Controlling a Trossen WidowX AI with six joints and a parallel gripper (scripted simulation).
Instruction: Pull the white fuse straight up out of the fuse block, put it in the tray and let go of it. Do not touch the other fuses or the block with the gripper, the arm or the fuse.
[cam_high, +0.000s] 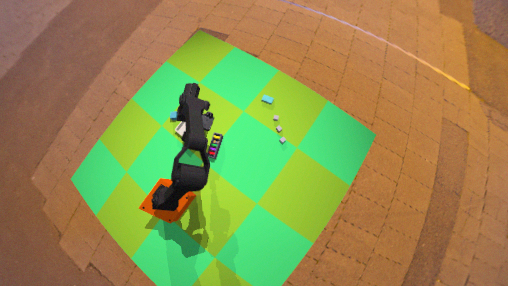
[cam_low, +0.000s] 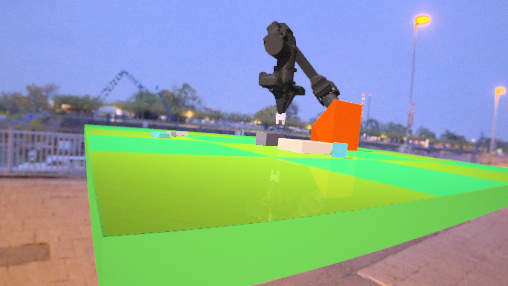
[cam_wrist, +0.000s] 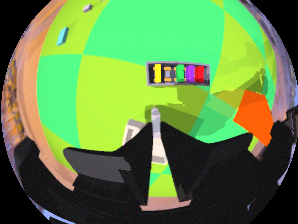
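Now: the tray 100 mm to the left of my gripper tip, 100 mm below it and 30 mm behind it. From my gripper tip the other things lie so: white fuse 10 mm below; then small cyan cube 220 mm to the left, 80 mm below, 40 mm behind.
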